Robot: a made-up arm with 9 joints.
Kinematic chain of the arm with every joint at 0, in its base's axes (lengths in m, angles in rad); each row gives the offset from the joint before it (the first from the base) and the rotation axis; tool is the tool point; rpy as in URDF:
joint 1: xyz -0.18 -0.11 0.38 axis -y
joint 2: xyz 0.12 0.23 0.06 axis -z
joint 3: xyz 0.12 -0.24 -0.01 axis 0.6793 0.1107 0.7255
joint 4: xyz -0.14 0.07 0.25 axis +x
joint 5: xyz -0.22 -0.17 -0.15 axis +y
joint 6: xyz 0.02 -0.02 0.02 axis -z
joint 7: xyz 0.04 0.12 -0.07 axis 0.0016 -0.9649 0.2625
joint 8: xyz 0.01 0.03 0 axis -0.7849 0.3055 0.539
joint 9: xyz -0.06 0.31 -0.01 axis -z
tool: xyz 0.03 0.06 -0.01 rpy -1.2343 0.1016 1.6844
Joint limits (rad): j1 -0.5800..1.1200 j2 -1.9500..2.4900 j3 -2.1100..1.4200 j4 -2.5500..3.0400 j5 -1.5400..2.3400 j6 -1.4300..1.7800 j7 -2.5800..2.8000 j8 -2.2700..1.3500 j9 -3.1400..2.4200
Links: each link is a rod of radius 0.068 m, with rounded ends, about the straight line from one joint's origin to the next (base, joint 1, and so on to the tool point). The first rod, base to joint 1, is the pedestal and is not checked.
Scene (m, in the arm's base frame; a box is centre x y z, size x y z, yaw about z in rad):
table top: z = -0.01
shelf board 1: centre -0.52 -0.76 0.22 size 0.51 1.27 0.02 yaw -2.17
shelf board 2: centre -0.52 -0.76 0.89 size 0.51 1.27 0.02 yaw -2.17
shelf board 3: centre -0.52 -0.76 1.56 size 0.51 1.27 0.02 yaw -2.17
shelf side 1: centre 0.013 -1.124 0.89 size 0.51 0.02 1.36 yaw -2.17
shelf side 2: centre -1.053 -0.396 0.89 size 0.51 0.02 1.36 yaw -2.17
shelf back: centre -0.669 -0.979 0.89 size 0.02 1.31 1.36 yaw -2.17
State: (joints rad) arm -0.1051 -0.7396 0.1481 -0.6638 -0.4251 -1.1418 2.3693 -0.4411 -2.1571
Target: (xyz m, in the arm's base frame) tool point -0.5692 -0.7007 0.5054
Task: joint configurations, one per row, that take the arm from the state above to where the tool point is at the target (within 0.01 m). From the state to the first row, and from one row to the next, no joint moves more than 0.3 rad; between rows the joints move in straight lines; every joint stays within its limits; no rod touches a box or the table.
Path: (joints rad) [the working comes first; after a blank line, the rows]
Joints at the target: 0.1808 -0.0336 0.2252 -0.9775 -0.0775 -1.4300 2.1822 -0.5494 -1.9717
Straight joint move there: clear.

1: -0.0098 -0.5043 0.1738 -0.7684 -0.3092 -1.2379 2.3069 -0.4772 -2.0953
2: 0.0855 -0.2689 0.1995 -0.8729 -0.1934 -1.3339 2.2445 -0.5133 -2.0335
3: 0.1808 -0.0336 0.2252 -0.9775 -0.0775 -1.4300 2.1822 -0.5494 -1.9717

